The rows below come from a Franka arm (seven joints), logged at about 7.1 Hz.
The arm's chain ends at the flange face. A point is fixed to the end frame.
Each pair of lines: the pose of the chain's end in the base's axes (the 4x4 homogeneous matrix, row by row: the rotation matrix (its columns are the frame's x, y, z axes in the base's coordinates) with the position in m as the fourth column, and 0 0 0 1 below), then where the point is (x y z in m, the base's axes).
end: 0.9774, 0.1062, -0.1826, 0.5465; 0.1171, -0.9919, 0.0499, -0.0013; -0.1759, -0.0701, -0.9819, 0.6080; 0, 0, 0, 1
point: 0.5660 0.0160 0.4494
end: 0.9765, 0.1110, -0.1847, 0.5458; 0.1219, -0.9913, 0.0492, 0.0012; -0.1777, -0.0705, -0.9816, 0.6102; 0, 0, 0, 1
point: 0.5649 0.0187 0.4516
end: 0.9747, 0.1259, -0.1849, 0.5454; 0.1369, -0.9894, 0.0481, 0.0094; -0.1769, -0.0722, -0.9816, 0.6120; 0, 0, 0, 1
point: 0.5644 0.0274 0.4534
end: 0.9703, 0.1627, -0.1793, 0.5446; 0.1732, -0.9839, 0.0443, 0.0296; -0.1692, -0.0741, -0.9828, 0.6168; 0, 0, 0, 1
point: 0.5641 0.0488 0.4584
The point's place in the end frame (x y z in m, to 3 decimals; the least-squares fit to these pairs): 0.049 -0.004 0.153
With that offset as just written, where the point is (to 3 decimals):
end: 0.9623, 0.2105, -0.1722, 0.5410; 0.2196, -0.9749, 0.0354, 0.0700; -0.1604, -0.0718, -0.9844, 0.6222; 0, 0, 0, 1
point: 0.561 0.090 0.464
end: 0.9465, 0.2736, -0.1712, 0.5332; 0.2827, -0.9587, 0.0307, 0.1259; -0.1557, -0.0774, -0.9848, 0.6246; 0, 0, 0, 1
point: 0.552 0.148 0.467
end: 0.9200, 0.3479, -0.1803, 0.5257; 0.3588, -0.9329, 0.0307, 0.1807; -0.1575, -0.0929, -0.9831, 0.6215; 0, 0, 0, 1
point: 0.542 0.207 0.464
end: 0.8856, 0.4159, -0.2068, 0.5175; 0.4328, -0.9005, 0.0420, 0.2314; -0.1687, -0.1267, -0.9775, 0.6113; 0, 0, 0, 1
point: 0.528 0.263 0.454
